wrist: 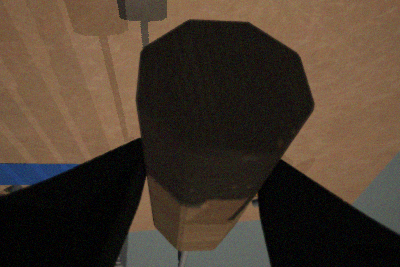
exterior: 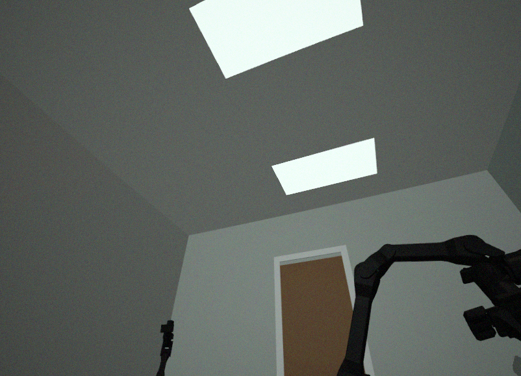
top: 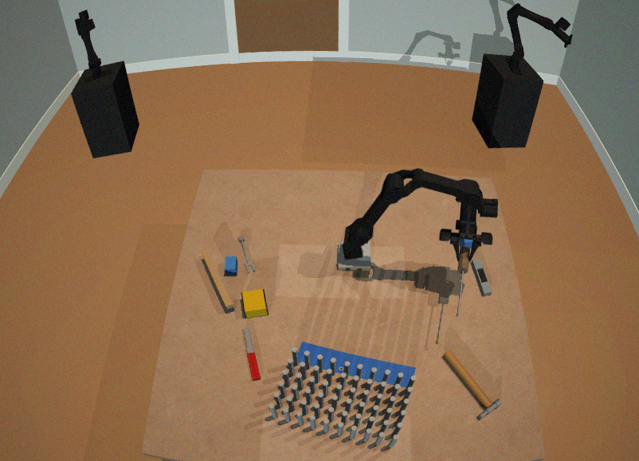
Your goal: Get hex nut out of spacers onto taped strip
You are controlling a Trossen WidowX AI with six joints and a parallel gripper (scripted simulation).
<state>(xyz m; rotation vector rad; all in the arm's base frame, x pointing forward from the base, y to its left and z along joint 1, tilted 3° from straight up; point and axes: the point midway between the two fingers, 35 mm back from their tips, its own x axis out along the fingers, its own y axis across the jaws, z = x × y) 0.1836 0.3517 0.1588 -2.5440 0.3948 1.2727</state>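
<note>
My gripper tip is 10 cm short of the hook tool and 4 cm to the left of it. Round my gripper tip: grey bar (15 cm below, 12 cm to the left, 3 cm behind); then blue taped strip (40 cm to the right, 24 cm ahead, 16 cm below); then hex nut (45 cm to the right, 25 cm ahead, 16 cm below).
</note>
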